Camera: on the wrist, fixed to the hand. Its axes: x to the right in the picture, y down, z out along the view.
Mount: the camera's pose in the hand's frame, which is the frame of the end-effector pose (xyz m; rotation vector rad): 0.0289 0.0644 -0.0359 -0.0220 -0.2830 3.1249
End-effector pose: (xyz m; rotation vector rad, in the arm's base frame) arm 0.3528 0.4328 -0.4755 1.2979 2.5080 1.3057
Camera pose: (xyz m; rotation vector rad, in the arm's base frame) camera 0.3630 0.4481 -0.3985 -2.1873 1.0873 0.0417
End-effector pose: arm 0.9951 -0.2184 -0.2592 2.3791 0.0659 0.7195
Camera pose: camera 0.9928 -0.2425 -0.1838 -0.1330 2.5229 -0.6474
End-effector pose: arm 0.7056 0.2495 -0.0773 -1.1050 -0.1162 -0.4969
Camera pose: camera 0.7540 0.2313 -0.1373 -0.2266 1.2256 2.3802
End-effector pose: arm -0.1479 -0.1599 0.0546 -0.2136 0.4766 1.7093
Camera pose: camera -0.2206 -0.1576 0.0233 -0.5953 -0.0694 -1.4026
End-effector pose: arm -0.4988 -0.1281 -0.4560 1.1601 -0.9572 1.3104
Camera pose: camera -0.5645 -0.0927 -0.4294 0.8282 1.2617 -1.1550
